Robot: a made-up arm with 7 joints. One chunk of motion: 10 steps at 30 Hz.
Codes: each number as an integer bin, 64 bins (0 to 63) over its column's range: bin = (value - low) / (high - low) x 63, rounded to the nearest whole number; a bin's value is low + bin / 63 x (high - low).
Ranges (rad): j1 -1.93..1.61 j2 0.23..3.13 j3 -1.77..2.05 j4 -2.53..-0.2 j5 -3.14..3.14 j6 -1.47..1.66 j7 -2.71..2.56
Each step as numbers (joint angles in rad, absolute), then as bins.
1 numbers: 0.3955 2.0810 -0.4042 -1.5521 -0.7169 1.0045 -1.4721
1 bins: 41 40 23 26 24 50 15
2 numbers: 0.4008 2.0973 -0.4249 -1.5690 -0.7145 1.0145 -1.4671
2 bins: 41 41 22 26 24 50 15
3 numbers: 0.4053 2.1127 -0.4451 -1.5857 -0.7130 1.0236 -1.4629
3 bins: 42 41 22 26 24 50 15
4 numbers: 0.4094 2.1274 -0.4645 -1.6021 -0.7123 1.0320 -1.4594
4 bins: 42 41 22 25 24 50 15
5 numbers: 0.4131 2.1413 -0.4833 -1.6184 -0.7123 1.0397 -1.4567
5 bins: 42 42 21 25 24 51 15
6 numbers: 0.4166 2.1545 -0.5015 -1.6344 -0.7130 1.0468 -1.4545
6 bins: 42 42 21 24 24 51 15
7 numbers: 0.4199 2.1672 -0.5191 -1.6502 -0.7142 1.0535 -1.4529
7 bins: 42 42 21 24 24 51 15
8 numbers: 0.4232 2.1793 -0.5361 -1.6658 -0.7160 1.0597 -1.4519
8 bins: 42 42 20 23 24 51 15
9 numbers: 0.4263 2.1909 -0.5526 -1.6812 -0.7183 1.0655 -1.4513
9 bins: 42 43 20 23 24 51 15
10 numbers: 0.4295 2.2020 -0.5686 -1.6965 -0.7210 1.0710 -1.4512
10 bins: 42 43 20 23 24 51 15
